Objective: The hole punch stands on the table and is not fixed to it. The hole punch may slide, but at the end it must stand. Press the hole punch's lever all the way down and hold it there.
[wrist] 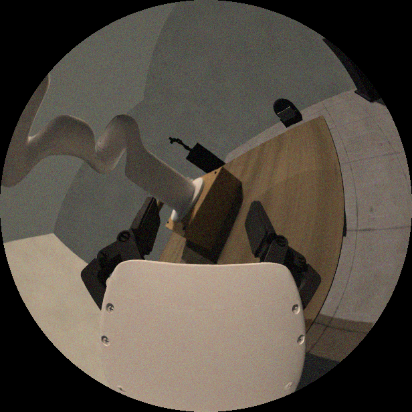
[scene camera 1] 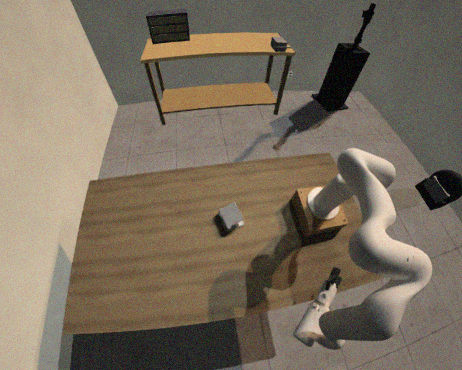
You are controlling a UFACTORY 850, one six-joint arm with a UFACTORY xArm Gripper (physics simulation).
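Observation:
The hole punch [scene camera 1: 230, 217] is a small grey block with a dark side and a light bit at its lower right corner. It stands on the wooden table [scene camera 1: 150, 240] [wrist: 300, 175], near the table's middle in the scene view. How far its lever is up cannot be made out at this size. The hole punch does not show in the wrist view. My gripper [scene camera 1: 335, 273] [wrist: 203, 210] is open, with its two black fingers wide apart and nothing between them. It is well away from the hole punch, to its lower right in the scene view, near the table's front edge.
The arm's wooden base block [scene camera 1: 320, 227] [wrist: 215, 215] stands at the table's right part. Behind is a workbench [scene camera 1: 220, 45] with a dark drawer box [scene camera 1: 169, 27] and a small grey item [scene camera 1: 279, 44]. A black pedestal [scene camera 1: 342, 75] [wrist: 205, 157] stands at the back right.

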